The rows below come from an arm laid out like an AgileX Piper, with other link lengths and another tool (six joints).
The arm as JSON. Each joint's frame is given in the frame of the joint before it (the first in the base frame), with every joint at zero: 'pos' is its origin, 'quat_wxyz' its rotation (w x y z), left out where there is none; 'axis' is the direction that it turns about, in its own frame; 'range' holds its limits. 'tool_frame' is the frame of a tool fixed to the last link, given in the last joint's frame.
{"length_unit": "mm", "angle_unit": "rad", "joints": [
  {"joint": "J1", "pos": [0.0, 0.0, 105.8], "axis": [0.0, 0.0, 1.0], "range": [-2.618, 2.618]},
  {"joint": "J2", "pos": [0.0, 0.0, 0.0], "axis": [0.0, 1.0, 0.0], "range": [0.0, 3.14]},
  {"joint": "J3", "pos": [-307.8, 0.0, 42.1], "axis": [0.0, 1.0, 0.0], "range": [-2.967, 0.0]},
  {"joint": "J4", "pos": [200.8, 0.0, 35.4], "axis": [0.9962, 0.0, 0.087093], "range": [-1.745, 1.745]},
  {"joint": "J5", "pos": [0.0, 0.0, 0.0], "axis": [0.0, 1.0, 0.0], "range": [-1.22, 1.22]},
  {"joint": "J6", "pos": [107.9, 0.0, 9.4], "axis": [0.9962, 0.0, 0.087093], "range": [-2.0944, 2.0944]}
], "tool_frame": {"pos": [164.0, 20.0, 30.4], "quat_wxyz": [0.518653, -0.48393, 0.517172, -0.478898]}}
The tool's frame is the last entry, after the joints.
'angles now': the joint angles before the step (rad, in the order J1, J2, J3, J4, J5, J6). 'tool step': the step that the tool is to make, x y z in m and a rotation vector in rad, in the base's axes. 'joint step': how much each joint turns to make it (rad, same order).
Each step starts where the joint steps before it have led.
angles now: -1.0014 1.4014 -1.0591 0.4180 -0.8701 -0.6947
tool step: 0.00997 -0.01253 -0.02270 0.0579 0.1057 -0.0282
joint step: 0.0000 0.0102 0.0000 0.0220 0.0694 -0.1052
